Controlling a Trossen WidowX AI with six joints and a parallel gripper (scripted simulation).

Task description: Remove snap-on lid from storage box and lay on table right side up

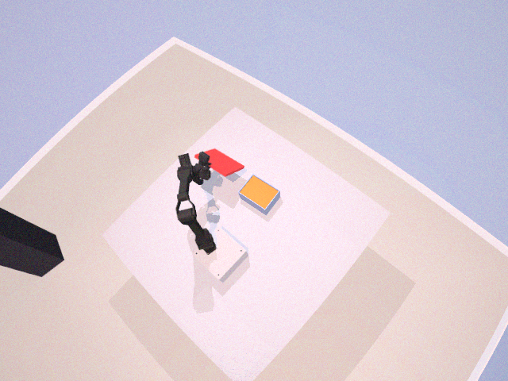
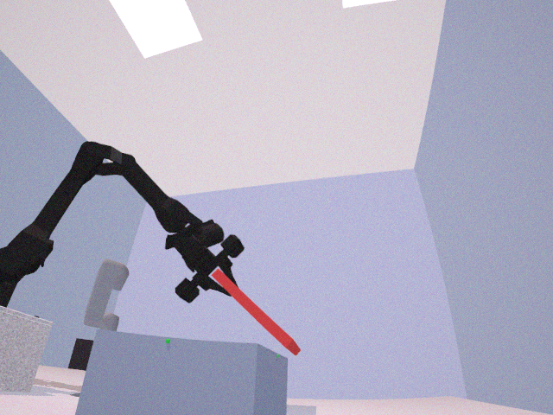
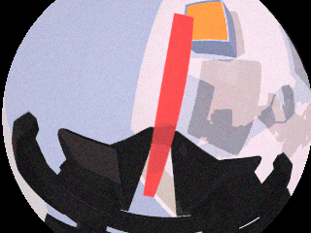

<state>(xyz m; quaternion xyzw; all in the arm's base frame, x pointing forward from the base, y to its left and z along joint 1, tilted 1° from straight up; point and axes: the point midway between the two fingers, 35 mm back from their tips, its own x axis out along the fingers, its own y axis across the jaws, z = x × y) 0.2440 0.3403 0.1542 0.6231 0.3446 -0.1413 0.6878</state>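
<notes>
The red lid lies 60 mm ahead of my gripper tip, 50 mm below it and 20 mm to the left of it. Round my gripper tip: storage box: 240 mm to the right, 190 mm below, 140 mm ahead.
</notes>
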